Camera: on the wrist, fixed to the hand. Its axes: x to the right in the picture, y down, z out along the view.
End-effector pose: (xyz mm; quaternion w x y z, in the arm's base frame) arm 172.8 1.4 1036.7 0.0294 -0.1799 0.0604 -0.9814
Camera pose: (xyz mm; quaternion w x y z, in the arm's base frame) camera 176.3 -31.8 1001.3 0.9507 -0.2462 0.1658 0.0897
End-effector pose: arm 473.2 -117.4 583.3 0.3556 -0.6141 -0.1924 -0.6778
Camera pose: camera 480.6 -159.0 559.3 0.5799 -0.3912 0.4775 0.5317
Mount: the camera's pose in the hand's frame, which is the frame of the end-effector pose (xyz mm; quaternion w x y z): -13.0 37.6 -28.0 0.0058 0.0043 0.3103 -0.9506
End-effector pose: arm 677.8 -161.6 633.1 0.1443 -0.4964 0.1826 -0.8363
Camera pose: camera 661.4 -185.1 593.8 0.8487 -0.0837 0.4296 0.2968
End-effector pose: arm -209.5 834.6 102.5 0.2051 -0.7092 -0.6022 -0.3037
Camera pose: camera -179.0 799.6 117.0 0.0976 -0.6635 0.6154 0.4142
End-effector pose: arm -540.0 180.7 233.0 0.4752 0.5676 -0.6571 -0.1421
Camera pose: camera -542.2 213.9 268.5 0.0691 0.6741 0.6826 -0.2736
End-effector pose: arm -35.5 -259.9 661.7 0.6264 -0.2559 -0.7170 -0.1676
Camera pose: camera 10.0 -247.1 650.3 0.0679 0.7348 -0.0538 -0.6727
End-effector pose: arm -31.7 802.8 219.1 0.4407 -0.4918 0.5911 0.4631
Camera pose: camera -69.1 780.9 241.2 0.2615 -0.7066 -0.3253 -0.5714
